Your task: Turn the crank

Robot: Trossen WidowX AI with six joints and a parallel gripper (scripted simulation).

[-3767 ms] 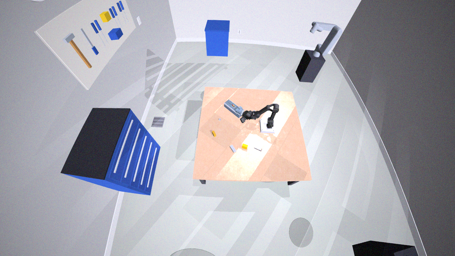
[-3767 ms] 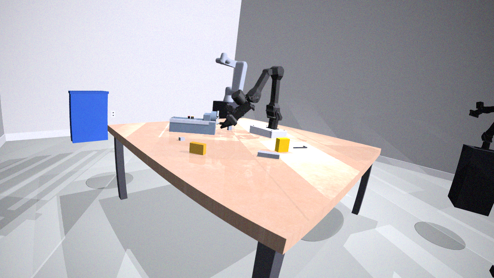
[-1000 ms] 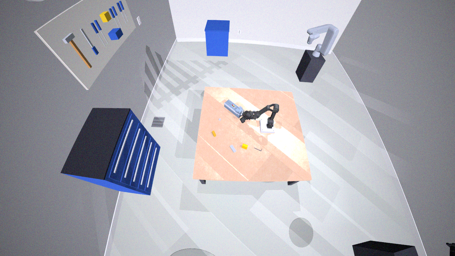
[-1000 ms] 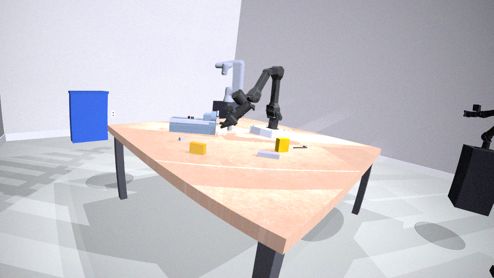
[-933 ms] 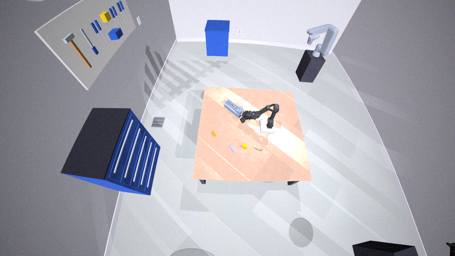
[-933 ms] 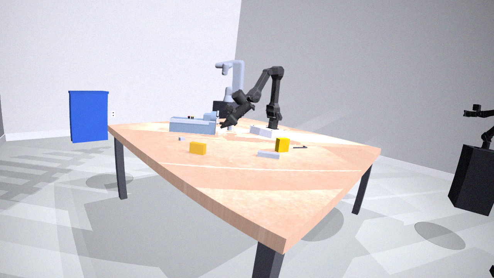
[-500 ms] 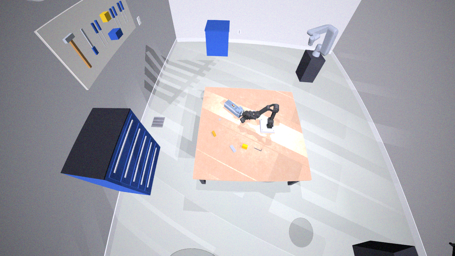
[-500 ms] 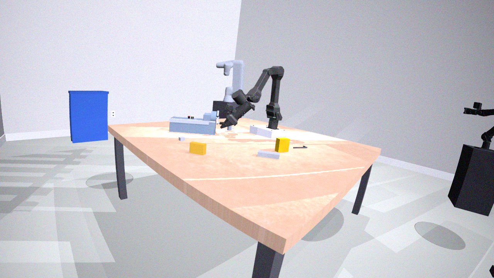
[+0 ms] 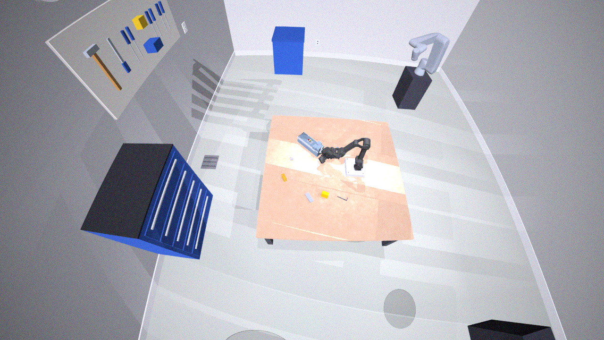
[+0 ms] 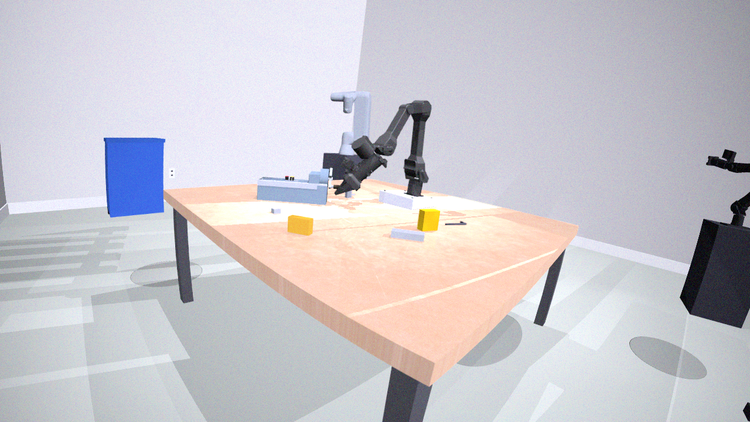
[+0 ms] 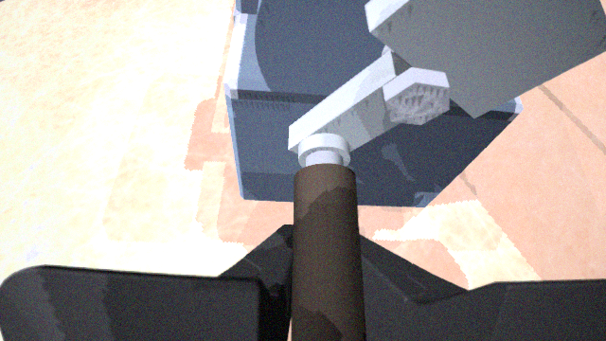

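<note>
The crank lies 4 cm above my gripper tip. The rest, counted from my gripper tip: red pointer 15 cm to the right, 12 cm ahead, 4 cm above; grey cube 28 cm ahead, 3 cm below, 2 cm to the left; dark brown handle 3 cm above, 1 cm to the left, 1 cm behind.
</note>
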